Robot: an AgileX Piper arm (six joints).
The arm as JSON. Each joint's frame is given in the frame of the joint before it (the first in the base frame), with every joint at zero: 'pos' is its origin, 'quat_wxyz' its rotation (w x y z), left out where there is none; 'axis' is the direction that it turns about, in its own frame. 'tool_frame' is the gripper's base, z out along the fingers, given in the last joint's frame.
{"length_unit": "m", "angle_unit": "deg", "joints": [
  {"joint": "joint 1", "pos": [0.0, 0.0, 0.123], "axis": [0.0, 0.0, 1.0]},
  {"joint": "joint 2", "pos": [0.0, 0.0, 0.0], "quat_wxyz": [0.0, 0.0, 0.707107, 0.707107], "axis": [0.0, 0.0, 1.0]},
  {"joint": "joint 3", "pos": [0.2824, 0.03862, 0.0], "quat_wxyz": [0.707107, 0.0, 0.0, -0.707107], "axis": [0.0, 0.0, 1.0]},
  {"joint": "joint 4", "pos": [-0.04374, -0.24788, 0.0], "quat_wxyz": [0.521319, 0.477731, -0.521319, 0.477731], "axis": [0.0, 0.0, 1.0]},
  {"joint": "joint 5", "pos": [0.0, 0.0, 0.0], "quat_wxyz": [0.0, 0.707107, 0.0, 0.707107], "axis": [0.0, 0.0, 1.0]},
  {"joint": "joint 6", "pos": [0.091, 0.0, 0.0], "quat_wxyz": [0.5, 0.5, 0.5, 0.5], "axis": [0.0, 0.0, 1.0]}
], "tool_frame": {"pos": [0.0, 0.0, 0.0]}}
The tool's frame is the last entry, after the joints.
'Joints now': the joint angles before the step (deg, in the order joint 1, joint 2, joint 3, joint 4, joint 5, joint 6). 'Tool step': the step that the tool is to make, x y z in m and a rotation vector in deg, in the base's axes. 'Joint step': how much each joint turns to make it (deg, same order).
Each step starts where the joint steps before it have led.
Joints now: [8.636 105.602 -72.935 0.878 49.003 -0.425]
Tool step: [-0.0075 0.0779 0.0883 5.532 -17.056 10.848]
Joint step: [11.732 -6.655 -8.984 0.993 -2.241 0.430]
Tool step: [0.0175 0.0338 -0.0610 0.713 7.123 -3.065]
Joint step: [3.642 9.858 -0.954 -0.204 -2.733 7.572]
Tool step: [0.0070 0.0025 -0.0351 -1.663 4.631 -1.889]
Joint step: [0.008 4.896 -0.027 -0.564 0.000 2.297]
